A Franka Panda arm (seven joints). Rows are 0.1 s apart.
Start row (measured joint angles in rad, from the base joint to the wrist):
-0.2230, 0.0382, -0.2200, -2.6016, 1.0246, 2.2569, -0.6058
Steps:
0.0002, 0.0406, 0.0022, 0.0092, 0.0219, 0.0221, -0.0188
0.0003, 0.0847, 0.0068, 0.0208, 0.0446, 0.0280, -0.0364
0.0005, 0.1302, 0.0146, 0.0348, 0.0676, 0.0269, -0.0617
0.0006, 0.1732, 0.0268, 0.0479, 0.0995, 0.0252, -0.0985
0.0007, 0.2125, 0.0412, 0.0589, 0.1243, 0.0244, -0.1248
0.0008, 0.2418, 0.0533, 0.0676, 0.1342, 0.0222, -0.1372
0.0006, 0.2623, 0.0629, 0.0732, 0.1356, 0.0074, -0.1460
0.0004, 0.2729, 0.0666, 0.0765, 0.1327, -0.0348, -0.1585
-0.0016, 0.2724, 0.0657, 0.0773, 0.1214, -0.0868, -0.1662
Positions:
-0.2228, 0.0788, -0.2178, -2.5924, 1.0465, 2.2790, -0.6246
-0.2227, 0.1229, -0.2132, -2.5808, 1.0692, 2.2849, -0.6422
-0.2225, 0.1684, -0.2054, -2.5668, 1.0922, 2.2838, -0.6675
-0.2224, 0.2114, -0.1932, -2.5537, 1.1241, 2.2821, -0.7043
-0.2223, 0.2507, -0.1788, -2.5427, 1.1489, 2.2813, -0.7306
-0.2222, 0.2800, -0.1667, -2.5340, 1.1588, 2.2791, -0.7430
-0.2224, 0.3005, -0.1571, -2.5284, 1.1602, 2.2643, -0.7518
-0.2226, 0.3111, -0.1534, -2.5251, 1.1573, 2.2221, -0.7643
-0.2246, 0.3106, -0.1543, -2.5243, 1.1460, 2.1701, -0.7720

